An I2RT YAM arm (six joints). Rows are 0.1 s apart.
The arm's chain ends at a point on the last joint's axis. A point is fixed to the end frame.
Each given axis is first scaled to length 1.
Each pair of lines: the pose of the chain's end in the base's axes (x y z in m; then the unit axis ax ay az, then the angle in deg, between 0 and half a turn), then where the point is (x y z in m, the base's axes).
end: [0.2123, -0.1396, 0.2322, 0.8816, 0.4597, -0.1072, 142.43]
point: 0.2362 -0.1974 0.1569
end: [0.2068, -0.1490, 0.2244, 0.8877, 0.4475, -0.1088, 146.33]
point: 0.2269 -0.2029 0.1452
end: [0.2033, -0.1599, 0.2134, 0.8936, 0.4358, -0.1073, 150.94]
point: 0.2197 -0.2084 0.1299
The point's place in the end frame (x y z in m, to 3 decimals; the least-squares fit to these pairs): 0.010 0.009 0.097
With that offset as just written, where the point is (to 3 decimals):
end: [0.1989, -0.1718, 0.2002, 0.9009, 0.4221, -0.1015, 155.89]
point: 0.212 -0.214 0.113
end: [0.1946, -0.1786, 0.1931, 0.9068, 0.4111, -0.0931, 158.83]
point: 0.207 -0.216 0.103
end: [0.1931, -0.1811, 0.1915, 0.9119, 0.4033, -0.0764, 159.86]
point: 0.207 -0.216 0.101
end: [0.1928, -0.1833, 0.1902, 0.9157, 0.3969, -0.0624, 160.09]
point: 0.209 -0.217 0.100
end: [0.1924, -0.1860, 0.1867, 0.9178, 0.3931, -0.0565, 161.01]
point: 0.208 -0.218 0.096
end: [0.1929, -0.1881, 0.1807, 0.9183, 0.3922, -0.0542, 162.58]
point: 0.208 -0.218 0.089
